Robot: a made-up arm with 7 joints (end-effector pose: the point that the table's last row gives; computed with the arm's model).
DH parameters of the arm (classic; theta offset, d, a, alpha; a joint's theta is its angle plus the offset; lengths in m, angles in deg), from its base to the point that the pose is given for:
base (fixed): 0 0 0 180
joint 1: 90 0.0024 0.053 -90
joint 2: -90 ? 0.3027 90
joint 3: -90 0.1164 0.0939 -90
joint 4: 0 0.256 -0.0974 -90
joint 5: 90 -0.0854 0.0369 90
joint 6: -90 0.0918 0.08 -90
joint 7: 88.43 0 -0.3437 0
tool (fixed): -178.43 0.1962 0 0
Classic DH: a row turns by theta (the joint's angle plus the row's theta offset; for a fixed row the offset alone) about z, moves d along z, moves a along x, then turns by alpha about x.
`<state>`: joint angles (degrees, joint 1 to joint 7).
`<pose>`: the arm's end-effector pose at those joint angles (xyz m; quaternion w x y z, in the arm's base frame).
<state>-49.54 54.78 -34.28 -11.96 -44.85 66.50 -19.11</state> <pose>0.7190 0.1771 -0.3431 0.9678 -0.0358 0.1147 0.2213</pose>
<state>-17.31 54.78 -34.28 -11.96 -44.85 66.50 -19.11</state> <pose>0.7027 -0.2337 -0.3431 0.9912 -0.0026 0.1201 -0.0560</pose>
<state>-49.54 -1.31 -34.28 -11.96 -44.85 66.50 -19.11</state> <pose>0.3764 0.4693 -0.5072 0.8240 0.3428 0.3799 0.2431</pose>
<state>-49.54 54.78 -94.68 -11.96 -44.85 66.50 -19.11</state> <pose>0.2691 0.4101 0.0053 0.7750 0.0939 -0.1466 0.6075</pose>
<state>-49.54 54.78 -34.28 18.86 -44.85 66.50 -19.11</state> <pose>0.7633 0.0667 -0.2593 0.9697 0.2055 0.0610 0.1175</pose>
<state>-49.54 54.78 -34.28 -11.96 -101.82 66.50 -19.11</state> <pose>0.8480 -0.1758 -0.4835 0.9246 -0.1817 0.2453 -0.2281</pose>
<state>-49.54 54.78 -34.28 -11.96 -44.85 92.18 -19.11</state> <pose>0.7679 0.1149 -0.3842 0.9428 0.1522 0.2287 0.1891</pose>
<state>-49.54 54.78 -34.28 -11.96 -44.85 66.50 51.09</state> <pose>0.3840 0.3817 -0.2972 0.6646 0.0367 0.1144 0.7375</pose>
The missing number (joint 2, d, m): -0.025
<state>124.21 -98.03 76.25 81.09 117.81 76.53 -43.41</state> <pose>0.0511 -0.1318 0.3027 0.1008 0.3358 -0.6531 -0.6712</pose>
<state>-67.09 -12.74 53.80 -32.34 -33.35 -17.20 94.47</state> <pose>-0.6376 -0.0082 -0.1471 0.3184 -0.1563 -0.5473 -0.7580</pose>
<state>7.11 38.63 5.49 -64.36 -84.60 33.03 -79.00</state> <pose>0.2188 -0.5446 -0.5655 0.4123 -0.7241 0.3717 -0.4094</pose>
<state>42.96 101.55 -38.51 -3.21 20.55 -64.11 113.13</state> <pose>-0.3049 -0.8382 -0.4063 0.0207 0.6267 -0.7500 -0.2107</pose>
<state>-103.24 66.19 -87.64 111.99 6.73 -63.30 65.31</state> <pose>-0.0798 0.4847 0.2302 0.6819 0.0304 -0.4400 0.5835</pose>
